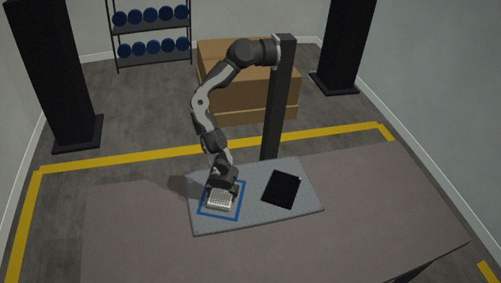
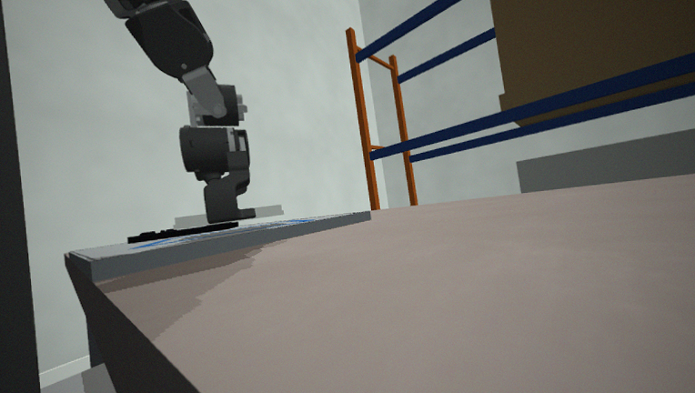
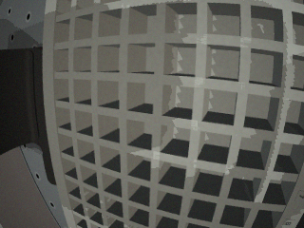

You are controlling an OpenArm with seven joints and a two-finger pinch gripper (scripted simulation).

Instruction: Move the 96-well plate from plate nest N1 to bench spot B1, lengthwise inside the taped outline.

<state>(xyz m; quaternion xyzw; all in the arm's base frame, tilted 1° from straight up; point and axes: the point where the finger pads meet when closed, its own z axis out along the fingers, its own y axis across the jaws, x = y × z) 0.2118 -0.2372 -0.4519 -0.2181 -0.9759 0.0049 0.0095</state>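
My gripper is now right at the white 96-well plate. Also, from my hand: black plate nest N1 (2 cm ahead, 23 cm to the left, 1 cm below).
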